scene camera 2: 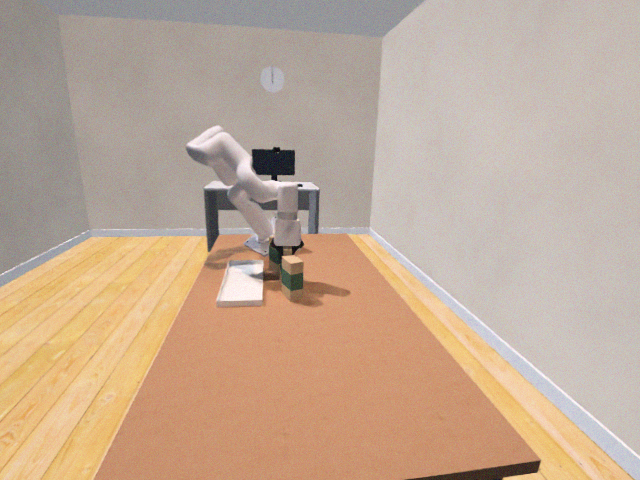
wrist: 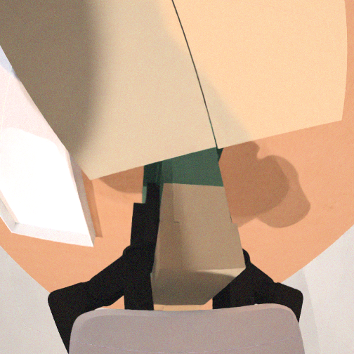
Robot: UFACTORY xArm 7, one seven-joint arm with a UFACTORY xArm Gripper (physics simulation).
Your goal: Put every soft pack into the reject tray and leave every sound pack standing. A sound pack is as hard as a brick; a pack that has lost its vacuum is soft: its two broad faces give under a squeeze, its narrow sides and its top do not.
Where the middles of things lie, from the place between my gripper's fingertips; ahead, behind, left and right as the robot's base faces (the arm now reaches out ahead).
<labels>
The white reject tray [scene camera 2: 242, 285] lies 2 cm ahead of my hand, 17 cm to the right of it and 7 cm below it.
</labels>
